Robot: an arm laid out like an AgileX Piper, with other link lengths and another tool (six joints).
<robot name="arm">
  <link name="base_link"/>
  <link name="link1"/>
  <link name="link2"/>
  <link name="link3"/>
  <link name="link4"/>
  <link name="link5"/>
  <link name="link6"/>
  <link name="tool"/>
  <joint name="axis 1" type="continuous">
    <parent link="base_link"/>
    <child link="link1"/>
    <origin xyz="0 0 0.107"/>
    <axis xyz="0 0 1"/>
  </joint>
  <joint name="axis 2" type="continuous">
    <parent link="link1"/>
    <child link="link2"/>
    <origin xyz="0 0 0" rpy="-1.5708 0 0"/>
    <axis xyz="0 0 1"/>
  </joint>
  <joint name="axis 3" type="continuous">
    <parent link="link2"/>
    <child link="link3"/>
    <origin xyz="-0.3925 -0.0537 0"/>
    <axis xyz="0 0 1"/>
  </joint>
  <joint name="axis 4" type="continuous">
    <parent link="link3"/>
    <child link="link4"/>
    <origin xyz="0.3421 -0.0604 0" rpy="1.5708 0 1.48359"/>
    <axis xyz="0 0 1"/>
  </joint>
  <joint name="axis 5" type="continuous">
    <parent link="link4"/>
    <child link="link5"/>
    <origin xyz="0 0 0" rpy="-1.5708 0 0"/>
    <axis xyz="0 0 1"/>
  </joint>
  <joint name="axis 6" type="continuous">
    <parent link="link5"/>
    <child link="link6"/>
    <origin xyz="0 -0.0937 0" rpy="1.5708 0 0"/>
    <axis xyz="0 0 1"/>
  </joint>
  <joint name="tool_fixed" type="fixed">
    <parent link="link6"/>
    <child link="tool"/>
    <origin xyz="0.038 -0.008 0.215" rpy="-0.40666 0 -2.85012"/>
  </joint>
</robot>
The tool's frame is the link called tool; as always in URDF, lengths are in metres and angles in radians. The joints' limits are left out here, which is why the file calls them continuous.
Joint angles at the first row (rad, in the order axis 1, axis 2, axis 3, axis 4, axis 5, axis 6):
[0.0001 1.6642 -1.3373 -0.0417 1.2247 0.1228]
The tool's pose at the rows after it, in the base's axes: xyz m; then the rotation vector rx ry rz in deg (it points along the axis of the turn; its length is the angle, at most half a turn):
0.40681 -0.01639 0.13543 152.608 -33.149 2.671
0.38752 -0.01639 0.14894 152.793 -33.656 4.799
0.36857 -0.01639 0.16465 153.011 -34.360 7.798
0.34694 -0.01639 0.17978 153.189 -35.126 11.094
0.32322 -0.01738 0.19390 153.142 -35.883 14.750
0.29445 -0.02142 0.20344 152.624 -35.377 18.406
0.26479 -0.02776 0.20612 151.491 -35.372 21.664
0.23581 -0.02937 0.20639 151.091 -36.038 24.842
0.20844 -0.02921 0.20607 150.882 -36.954 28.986
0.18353 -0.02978 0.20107 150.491 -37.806 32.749
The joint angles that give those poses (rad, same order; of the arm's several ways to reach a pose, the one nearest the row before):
[0.0001 1.6062 -1.2833 -0.0435 1.2247 0.1245]
[0.0001 1.5317 -1.2367 -0.0435 1.2247 0.1246]
[0.0001 1.4497 -1.1937 -0.0435 1.2246 0.1245]
[0.0001 1.3593 -1.1472 -0.0435 1.2258 0.1246]
[0.0001 1.2618 -1.0990 -0.0467 1.2285 0.1246]
[0.0001 1.1549 -1.0400 -0.0583 1.2339 0.1114]
[0.0001 1.0475 -0.9722 -0.0787 1.2353 0.1077]
[0.0001 0.9379 -0.9079 -0.0839 1.2401 0.1077]
[0.0010 0.8194 -0.8470 -0.0839 1.2441 0.1077]
[0.0009 0.7066 -0.7865 -0.0857 1.2478 0.1077]

